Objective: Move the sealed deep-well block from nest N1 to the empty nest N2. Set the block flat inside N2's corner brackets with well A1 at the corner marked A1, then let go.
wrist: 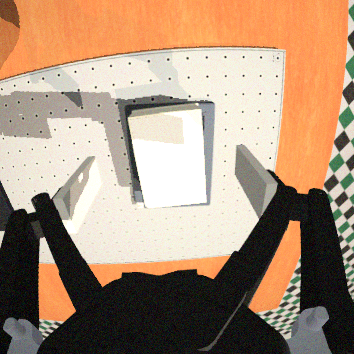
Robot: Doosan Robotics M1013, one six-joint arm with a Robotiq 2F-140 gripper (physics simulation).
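Places are measured from the arm's base along level axes (x ahead, y left, z up), in millimetres.
Pixels of known places: gripper, fingertip midpoint: [165, 164].
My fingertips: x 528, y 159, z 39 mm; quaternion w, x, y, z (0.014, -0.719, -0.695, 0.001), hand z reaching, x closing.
Ahead of a thing's pixels: the offset from my fingertips to its top centre. "pt": to the spot under its first point. Level surfaces: height alone.
The deep-well block @[dz -60, dx +26, dy +2 mm] [172, 160] is a white, overexposed box over a blue-grey nest @[pt dz -104, dx +32, dy +60 mm] [210, 150] near the middle of the wrist view. The nest shows as a strip along the block's right side, a dark edge at its top and left, and a bit at the lower left corner. The block looks slightly turned against the nest's outline. Whether it lies fully flat inside the brackets cannot be told, and no A1 mark or well detail is readable. My gripper [165, 164] is open wide, with one grey finger pad on each side of the block, apart from it.
The nest is on a white perforated board @[dz -116 mm] [250, 110] with rows of small holes. The board lies on an orange table @[dz -129 mm] [312, 100]. A dark object @[pt dz -104, dx +91, dy -317 mm] [4, 207] shows in part at the left edge. Shadows cross the board's upper left. A checkered floor [344, 165] shows at the right.
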